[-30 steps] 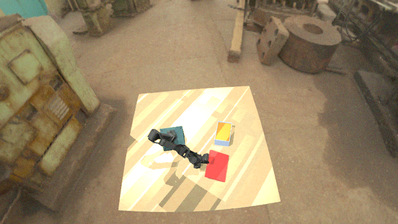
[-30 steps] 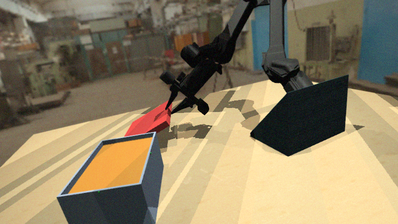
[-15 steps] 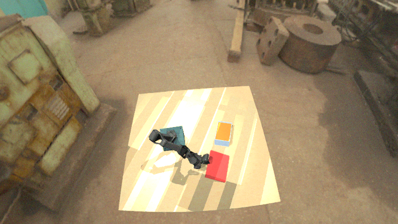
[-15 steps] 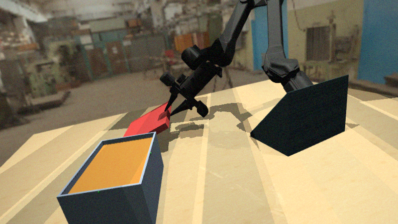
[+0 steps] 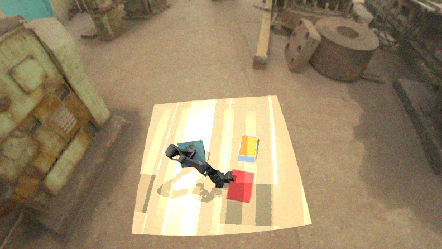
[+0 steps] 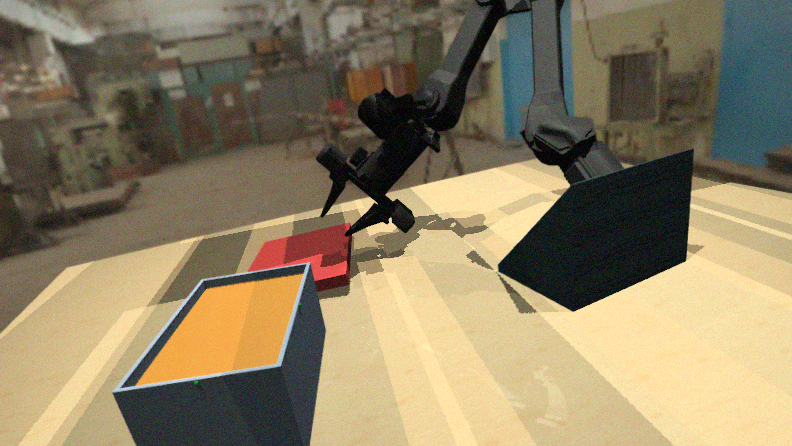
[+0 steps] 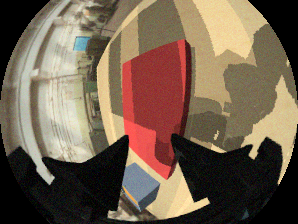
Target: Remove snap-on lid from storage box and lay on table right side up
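My gripper tip is 6 cm short of the red lid, 3 cm to the left of it and 5 cm above it. Also, from my gripper tip: storage box 19 cm ahead, 26 cm to the left, 2 cm below.
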